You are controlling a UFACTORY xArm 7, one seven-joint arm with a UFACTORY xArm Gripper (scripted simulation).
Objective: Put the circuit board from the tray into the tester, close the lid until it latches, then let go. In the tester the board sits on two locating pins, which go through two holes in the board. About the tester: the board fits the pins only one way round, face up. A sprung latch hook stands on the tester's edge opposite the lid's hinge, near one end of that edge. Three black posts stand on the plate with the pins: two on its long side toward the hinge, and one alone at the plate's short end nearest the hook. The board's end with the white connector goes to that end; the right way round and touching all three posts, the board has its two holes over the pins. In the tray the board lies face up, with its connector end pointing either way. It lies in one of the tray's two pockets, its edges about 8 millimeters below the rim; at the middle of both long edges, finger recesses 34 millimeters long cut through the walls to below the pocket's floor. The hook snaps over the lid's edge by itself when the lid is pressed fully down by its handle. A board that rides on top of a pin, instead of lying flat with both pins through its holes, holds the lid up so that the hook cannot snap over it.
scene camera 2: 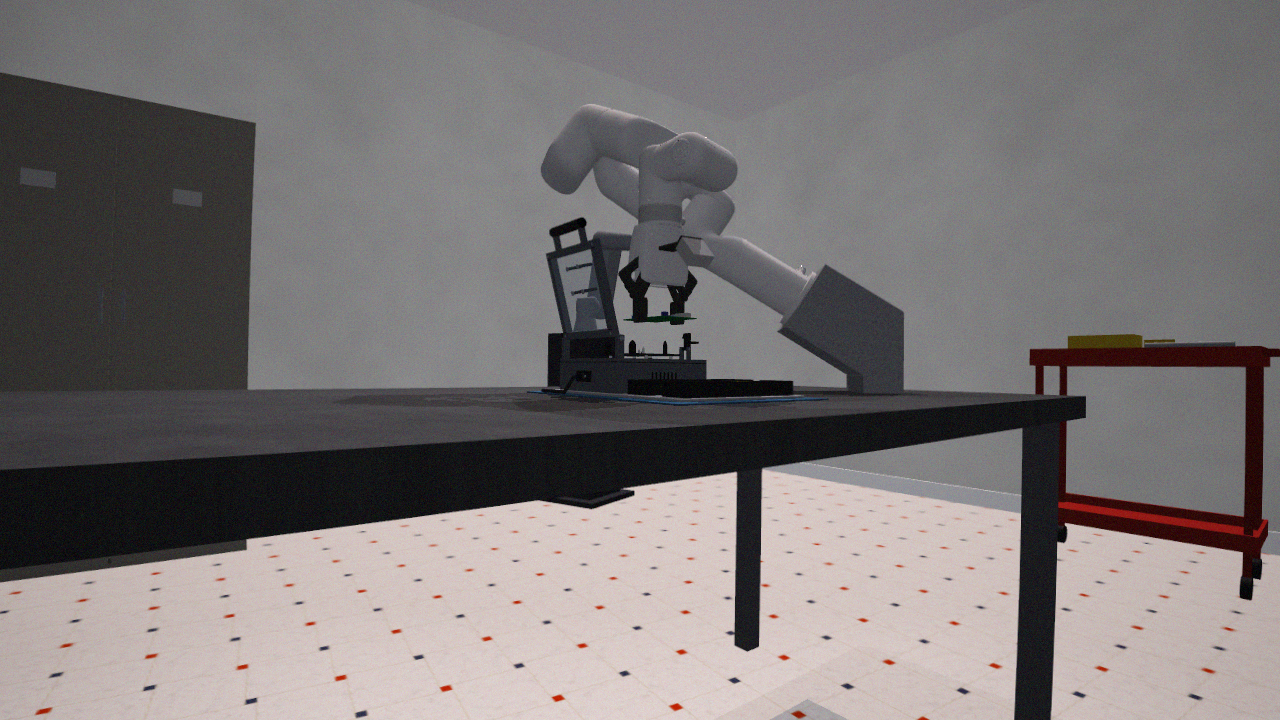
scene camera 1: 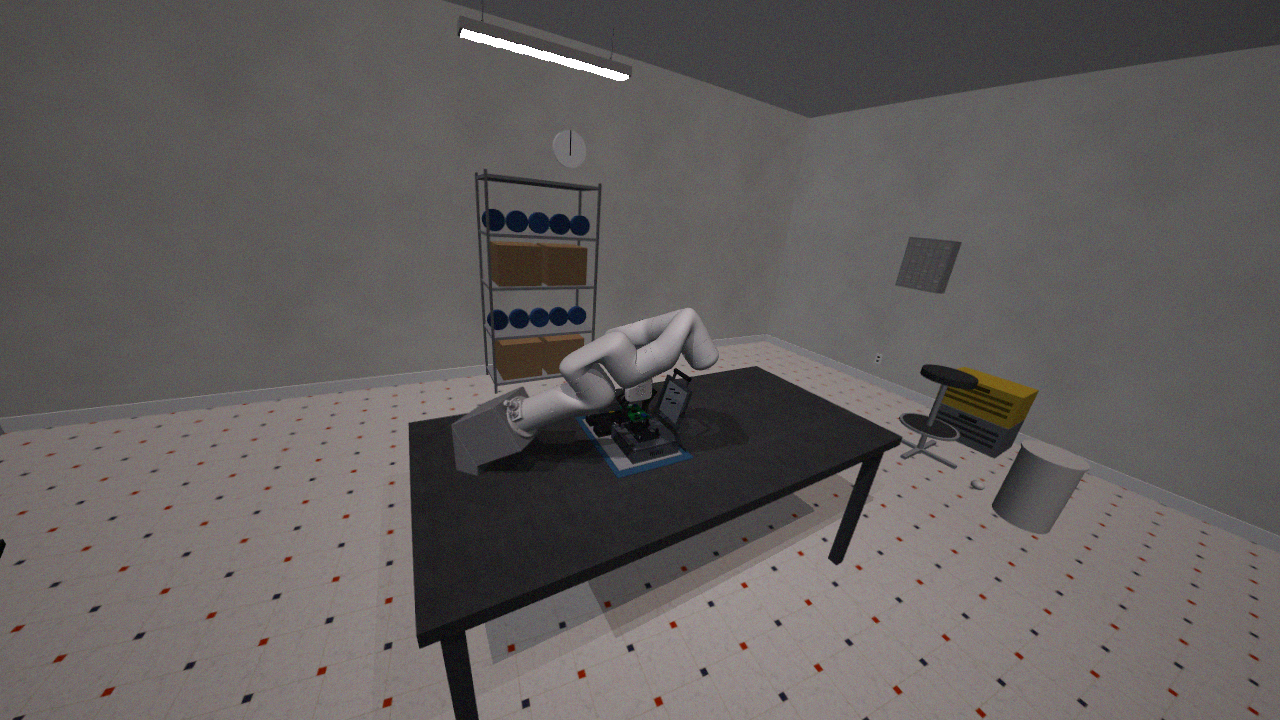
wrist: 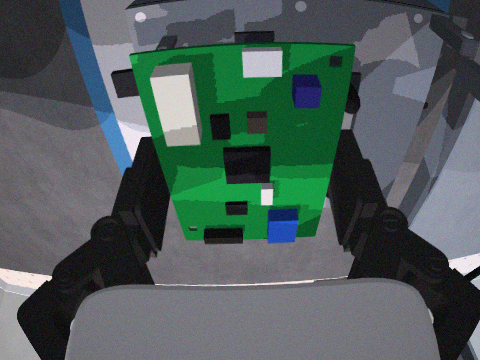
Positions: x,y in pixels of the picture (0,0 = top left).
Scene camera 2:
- gripper: 659,323
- lid: 578,273
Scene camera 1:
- gripper: 634,414
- lid: 674,398
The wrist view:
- gripper: 247,156
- circuit board: 263,163
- lid: 434,204
